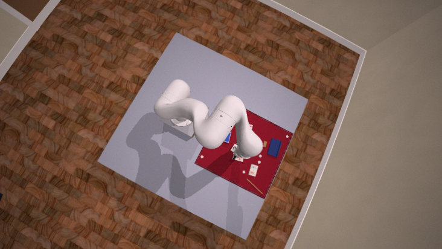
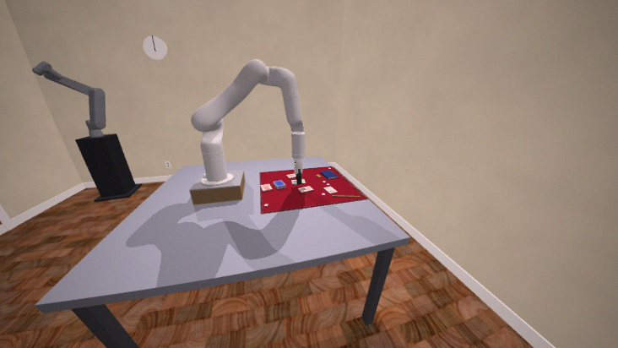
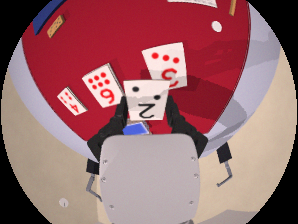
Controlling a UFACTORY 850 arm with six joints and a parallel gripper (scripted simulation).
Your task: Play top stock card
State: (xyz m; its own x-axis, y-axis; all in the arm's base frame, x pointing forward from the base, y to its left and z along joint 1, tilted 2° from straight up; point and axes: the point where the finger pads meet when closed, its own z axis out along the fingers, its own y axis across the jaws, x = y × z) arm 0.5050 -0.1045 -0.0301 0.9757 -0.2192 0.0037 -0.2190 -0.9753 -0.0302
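Right now my hand is 7 cm short of the red card cloth, 7 cm above it and 4 cm to the right of it. Also, from my hand: pencil 24 cm ahead, 22 cm to the right, 6 cm below; then card 21 cm behind, 7 cm to the left, 5 cm below.
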